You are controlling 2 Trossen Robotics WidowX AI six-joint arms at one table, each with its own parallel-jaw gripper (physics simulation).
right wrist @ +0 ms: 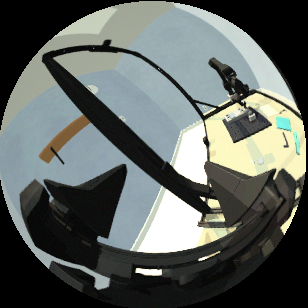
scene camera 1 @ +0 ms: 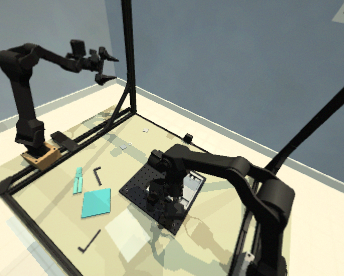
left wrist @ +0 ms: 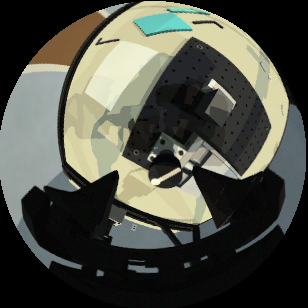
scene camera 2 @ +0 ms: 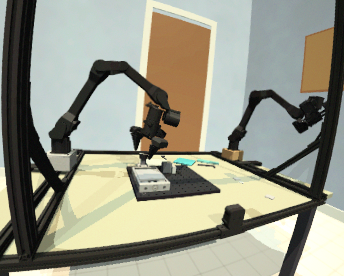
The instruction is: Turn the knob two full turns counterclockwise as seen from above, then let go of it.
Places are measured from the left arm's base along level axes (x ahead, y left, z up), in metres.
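Pixels of known places: left gripper, between the fingertips: (right wrist: 243,102) (left wrist: 155,171) (scene camera 2: 142,155); right gripper, between the fingertips: (right wrist: 166,166) (scene camera 1: 117,69) (scene camera 2: 317,116); left arm's base, origin of its link: (right wrist: 231,93) (scene camera 2: 60,151); right arm's base, origin of its link: (scene camera 1: 39,151) (scene camera 2: 233,149).
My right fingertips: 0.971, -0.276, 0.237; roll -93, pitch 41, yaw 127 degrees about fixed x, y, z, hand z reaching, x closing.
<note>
Ahead of a thing's pixels: the offset from my right fingertips to its middle, as dx, dy, dz. "spot": to the spot under its first point. Level surfaces: height alone.
The black round knob @(-0.636, +0.268, -0.239) (scene camera 2: 143,158) (left wrist: 163,169) with a pale pointer bar stands on a small metal bracket at the edge of the black perforated board @(dz -0.306) (scene camera 1: 135,186) (scene camera 2: 197,189) (left wrist: 176,75). In the left wrist view the pointer's pale end is toward the lower left. My left gripper (scene camera 2: 143,153) (left wrist: 155,171) is open and empty, low over the knob, its fingertips apart on either side of it in the left wrist view. In scene camera 1 the left arm hides the knob. My right gripper (scene camera 1: 116,69) (right wrist: 166,166) is open and empty, raised far from the board.
A pale box @(-0.625, +0.157, -0.291) (scene camera 2: 154,186) stands on the board beside the knob, and a grey block @(spot: -0.538, +0.242, -0.281) (scene camera 2: 166,167) (left wrist: 220,106) is also on the board. A turquoise square @(spot: -0.380, +0.451, -0.309) (scene camera 1: 96,202) (left wrist: 162,24), turquoise pliers-like tool @(-0.231, +0.443, -0.312) (scene camera 1: 78,180) and black L-shaped keys @(-0.472, +0.539, -0.315) (scene camera 1: 90,241) @(-0.279, +0.368, -0.314) (scene camera 1: 97,175) lie on the table.
</note>
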